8 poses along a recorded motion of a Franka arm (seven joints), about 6.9 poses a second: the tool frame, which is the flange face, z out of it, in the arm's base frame.
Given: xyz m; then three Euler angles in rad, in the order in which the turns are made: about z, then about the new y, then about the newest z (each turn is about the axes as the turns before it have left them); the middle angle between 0 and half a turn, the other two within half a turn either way.
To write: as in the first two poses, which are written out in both.
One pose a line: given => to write
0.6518 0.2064 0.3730 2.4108 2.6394 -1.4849 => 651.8 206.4 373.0 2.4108 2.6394 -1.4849
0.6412 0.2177 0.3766 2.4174 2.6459 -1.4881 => 641.2 217.7 376.6 2.4174 2.6459 -1.4881
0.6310 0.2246 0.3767 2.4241 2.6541 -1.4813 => 631.0 224.6 376.7 2.4241 2.6541 -1.4813
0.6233 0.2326 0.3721 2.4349 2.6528 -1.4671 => 623.3 232.6 372.1 2.4349 2.6528 -1.4671
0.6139 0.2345 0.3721 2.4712 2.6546 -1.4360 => 613.9 234.5 372.1 2.4712 2.6546 -1.4360
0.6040 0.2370 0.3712 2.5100 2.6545 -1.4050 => 604.0 237.0 371.2 2.5100 2.6545 -1.4050
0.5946 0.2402 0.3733 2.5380 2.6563 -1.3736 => 594.6 240.2 373.3 2.5380 2.6563 -1.3736
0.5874 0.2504 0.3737 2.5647 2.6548 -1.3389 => 587.4 250.4 373.7 2.5647 2.6548 -1.3389
